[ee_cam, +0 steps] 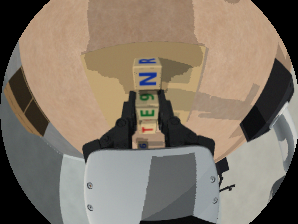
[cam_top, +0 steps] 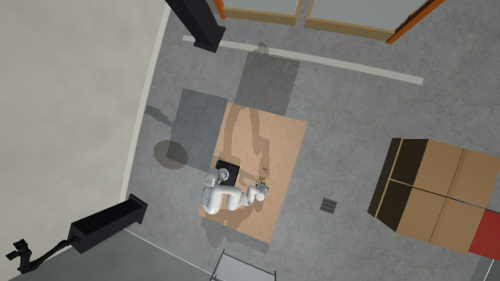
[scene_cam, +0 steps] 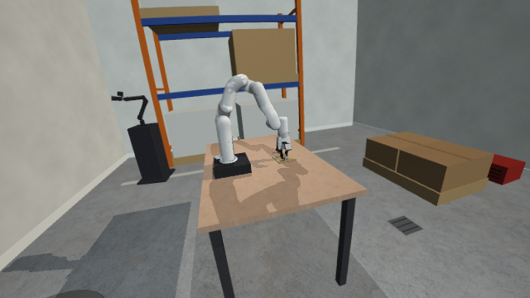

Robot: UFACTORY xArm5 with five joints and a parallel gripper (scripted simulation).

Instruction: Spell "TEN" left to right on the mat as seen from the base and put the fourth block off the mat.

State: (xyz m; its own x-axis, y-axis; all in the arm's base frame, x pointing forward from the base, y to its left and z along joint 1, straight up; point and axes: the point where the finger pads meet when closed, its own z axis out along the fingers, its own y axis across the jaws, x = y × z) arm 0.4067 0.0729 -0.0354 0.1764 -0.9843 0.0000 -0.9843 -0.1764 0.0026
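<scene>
Right now the tan mat is 3 cm below my hand.
</scene>
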